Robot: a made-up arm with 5 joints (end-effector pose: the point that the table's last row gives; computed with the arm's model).
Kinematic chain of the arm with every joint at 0, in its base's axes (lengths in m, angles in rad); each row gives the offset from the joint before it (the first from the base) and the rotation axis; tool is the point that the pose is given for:
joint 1: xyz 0 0 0.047 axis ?
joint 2: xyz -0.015 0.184 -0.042 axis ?
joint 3: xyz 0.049 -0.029 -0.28 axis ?
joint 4: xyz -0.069 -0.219 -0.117 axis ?
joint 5: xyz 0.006 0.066 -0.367 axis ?
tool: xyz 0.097 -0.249 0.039
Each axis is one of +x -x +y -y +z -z.
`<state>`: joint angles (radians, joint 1 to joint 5).
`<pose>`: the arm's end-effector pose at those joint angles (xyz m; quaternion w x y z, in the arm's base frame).
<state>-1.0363 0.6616 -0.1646 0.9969 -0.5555</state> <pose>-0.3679 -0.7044 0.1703 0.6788 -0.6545 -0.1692 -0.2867</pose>
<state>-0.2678 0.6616 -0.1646 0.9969 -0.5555</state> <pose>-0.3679 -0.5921 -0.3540 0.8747 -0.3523 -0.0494 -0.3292</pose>
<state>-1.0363 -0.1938 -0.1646 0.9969 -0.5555</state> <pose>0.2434 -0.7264 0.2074 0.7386 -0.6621 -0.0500 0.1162</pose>
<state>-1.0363 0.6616 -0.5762 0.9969 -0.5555</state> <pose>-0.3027 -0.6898 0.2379 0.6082 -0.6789 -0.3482 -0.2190</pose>
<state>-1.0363 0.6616 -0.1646 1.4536 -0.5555</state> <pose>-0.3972 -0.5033 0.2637 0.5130 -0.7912 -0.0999 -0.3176</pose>
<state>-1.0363 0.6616 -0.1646 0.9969 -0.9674</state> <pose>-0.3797 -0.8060 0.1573 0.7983 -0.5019 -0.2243 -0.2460</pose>
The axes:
joint 1: +x
joint 2: -z
joint 3: +y
joint 4: -x
joint 5: -x

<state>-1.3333 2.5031 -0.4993 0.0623 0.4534</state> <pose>-0.4453 -0.4932 -0.4487 0.0041 0.3841 0.4369 0.8134</pose>
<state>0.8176 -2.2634 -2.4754 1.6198 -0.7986</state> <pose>0.5721 0.6995 0.3025 0.1405 0.8551 -0.4905 -0.0915</pose>
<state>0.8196 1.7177 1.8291 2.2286 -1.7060</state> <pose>-0.8178 0.3358 -0.1932 0.3055 0.6522 0.6926 -0.0399</pose>
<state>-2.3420 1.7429 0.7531 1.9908 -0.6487</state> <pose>-0.6730 -0.1780 0.1250 0.1107 -0.6521 -0.1334 -0.7380</pose>
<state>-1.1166 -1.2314 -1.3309 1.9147 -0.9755</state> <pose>0.6391 -0.2939 0.0816 0.6371 -0.3656 -0.4618 0.4972</pose>
